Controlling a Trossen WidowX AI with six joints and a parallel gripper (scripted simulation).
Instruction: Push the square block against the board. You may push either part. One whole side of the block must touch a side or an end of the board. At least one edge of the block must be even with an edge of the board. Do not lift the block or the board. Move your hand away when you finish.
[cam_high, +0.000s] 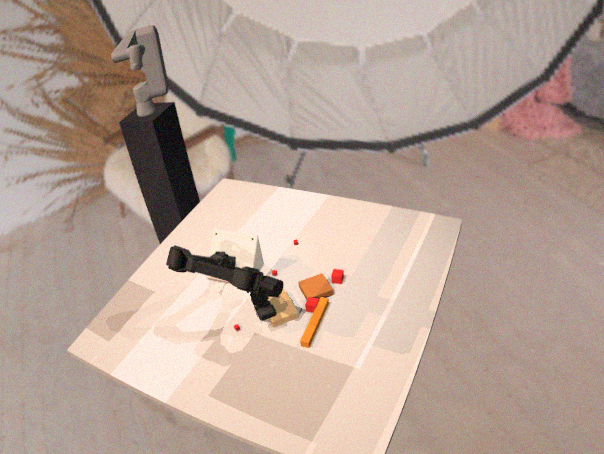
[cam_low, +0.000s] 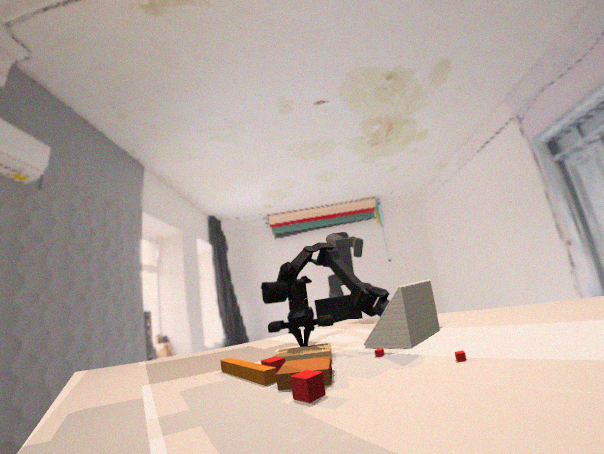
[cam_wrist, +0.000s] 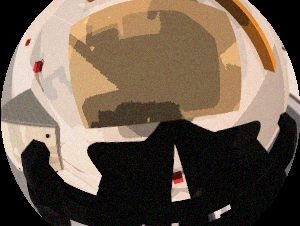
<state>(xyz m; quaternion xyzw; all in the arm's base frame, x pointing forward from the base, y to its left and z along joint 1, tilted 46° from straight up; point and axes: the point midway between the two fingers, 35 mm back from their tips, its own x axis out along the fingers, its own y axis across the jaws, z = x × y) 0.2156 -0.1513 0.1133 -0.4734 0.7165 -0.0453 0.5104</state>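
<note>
Now: gripper tip 20 cm short of the long board and 1 cm below it. The rest, counted from my gripper tip: cream flat block (4 cm to the left, 4 cm ahead, 1 cm above); then flat orange square block (16 cm to the left, 16 cm ahead, 1 cm above).
</note>
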